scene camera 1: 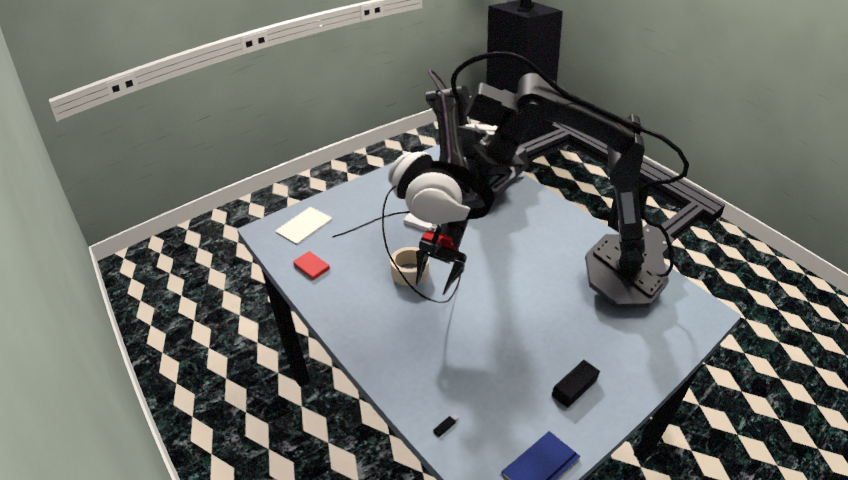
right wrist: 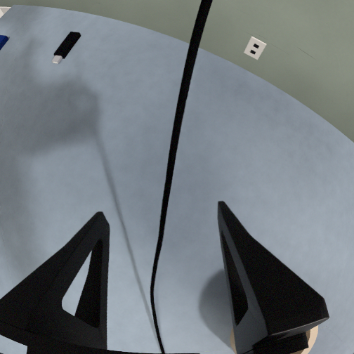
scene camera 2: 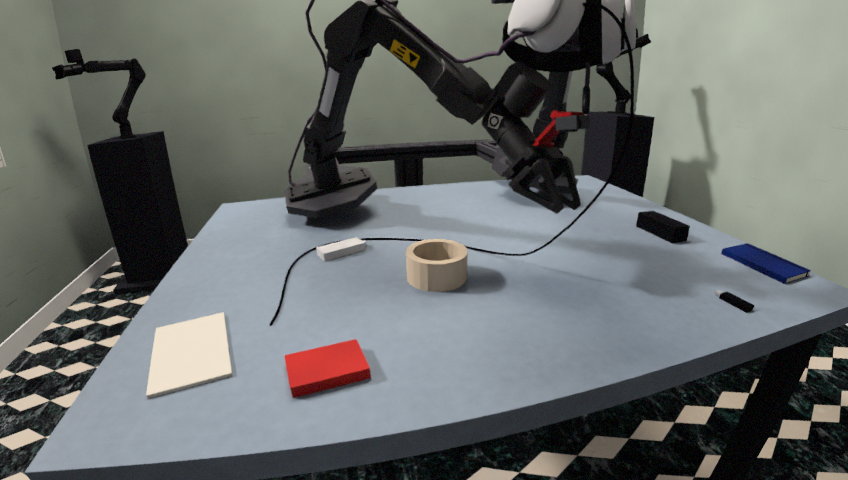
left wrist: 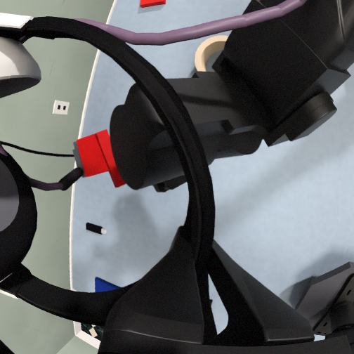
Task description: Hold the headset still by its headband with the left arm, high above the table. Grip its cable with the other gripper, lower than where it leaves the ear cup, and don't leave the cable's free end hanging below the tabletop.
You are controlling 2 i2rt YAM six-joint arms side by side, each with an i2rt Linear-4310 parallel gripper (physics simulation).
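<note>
The white and black headset hangs high above the table. My left gripper is shut on its black headband; the headset hides these fingers in the first scene view. The thin black cable drops from an ear cup, curves onto the tabletop and runs behind the tape roll and past the white block. Its free end lies on the table. My right gripper is open, below the headset. In the right wrist view the cable runs between its fingers, touching neither.
A tan tape roll stands near the cable. A white block, a cream pad and a red box lie on the table. A black box, a blue book and a USB stick lie at the other end.
</note>
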